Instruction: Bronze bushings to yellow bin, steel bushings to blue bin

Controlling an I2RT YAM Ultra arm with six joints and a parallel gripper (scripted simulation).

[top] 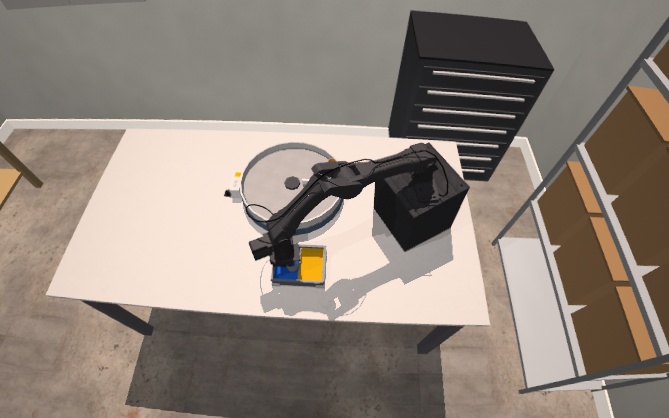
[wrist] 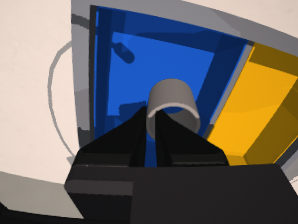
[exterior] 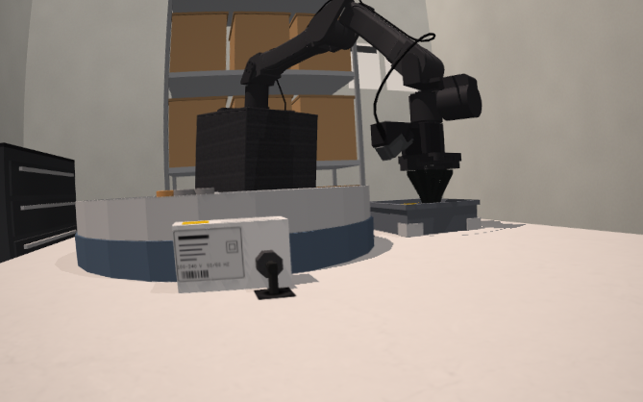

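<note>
My gripper is now 2 cm above the blue bin. From my hand the other things lie so: yellow bin 9 cm behind, 2 cm below, 1 cm to the left; round grey turntable 35 cm to the right, 3 cm behind, 1 cm above.
</note>
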